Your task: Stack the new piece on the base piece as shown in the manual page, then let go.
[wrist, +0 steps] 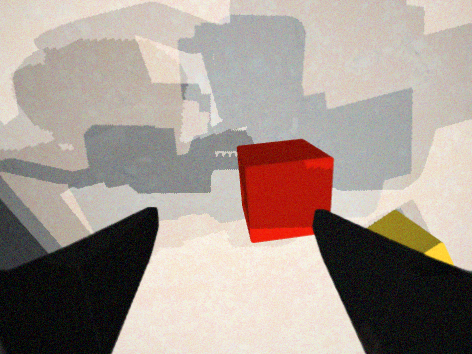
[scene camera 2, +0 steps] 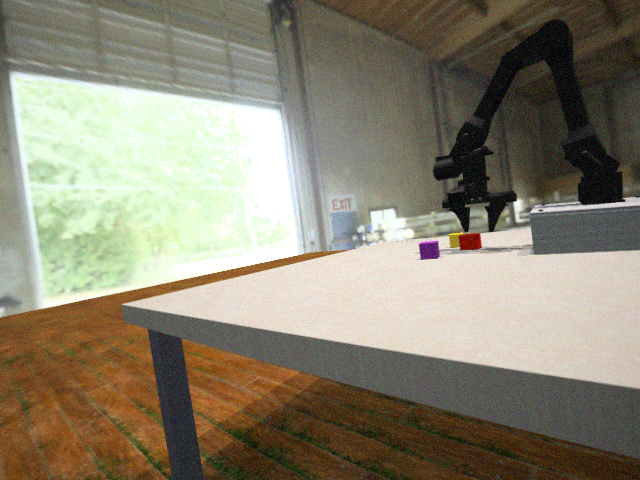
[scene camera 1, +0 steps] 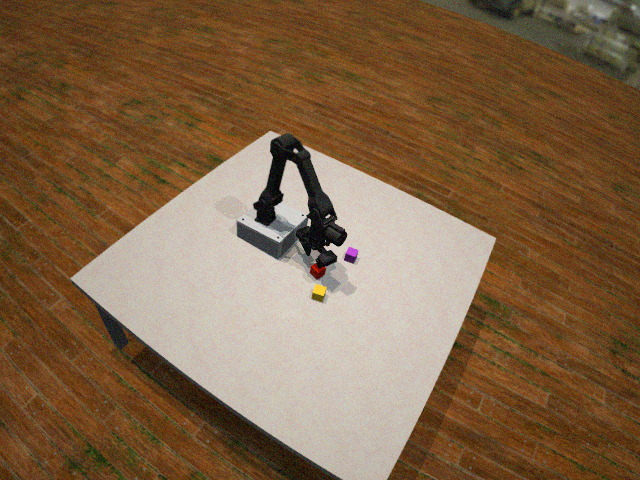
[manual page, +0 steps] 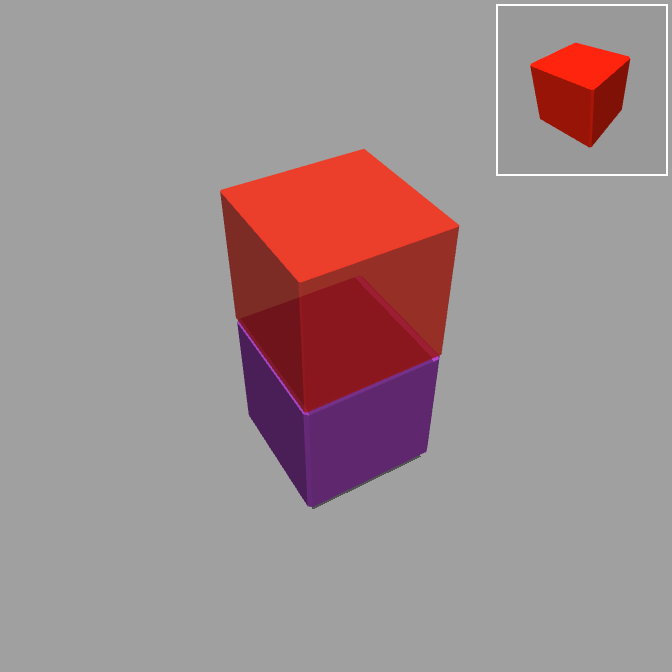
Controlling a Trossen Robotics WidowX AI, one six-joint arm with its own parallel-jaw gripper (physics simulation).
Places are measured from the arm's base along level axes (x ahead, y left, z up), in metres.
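Pixels of known places: gripper, fingertip midpoint: (wrist: 237,217) (scene camera 2: 478,232) (scene camera 1: 313,261); arm's base, link origin: (scene camera 2: 601,202) (scene camera 1: 265,219).
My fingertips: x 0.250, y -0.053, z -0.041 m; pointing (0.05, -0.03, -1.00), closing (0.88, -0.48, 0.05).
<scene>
Ahead of a thing's pixels: the offset from my fingertips to its middle. Level surfaces: height alone.
A red cube {dy -0.009, dx +0.025, dz -0.025 m} (scene camera 1: 317,270) (scene camera 2: 470,241) (wrist: 285,192) sits on the table. A yellow cube {dy -0.100, dx +0.078, dz -0.025 m} (scene camera 1: 318,292) (scene camera 2: 455,239) (wrist: 405,231) stands apart from it, partly hidden behind a finger in the wrist view. A purple cube {dy +0.133, dx +0.100, dz -0.025 m} (scene camera 1: 351,254) (scene camera 2: 429,250) stands on the other side of the red one and does not show in the wrist view. No cube is stacked on another. My gripper (scene camera 1: 314,259) (scene camera 2: 479,230) (wrist: 237,217) is open and empty, pointing down above the red cube. In the wrist view the red cube lies off-centre, toward the right fingertip, which overlaps its edge.
The arm stands on a grey base box (scene camera 1: 258,238) (scene camera 2: 584,229), close behind the cubes. The pale table {dz -0.046 m} (scene camera 1: 232,335) (scene camera 2: 361,310) bears everything. Its edges lie well away from the cubes. Arm shadows fall around the red cube.
</scene>
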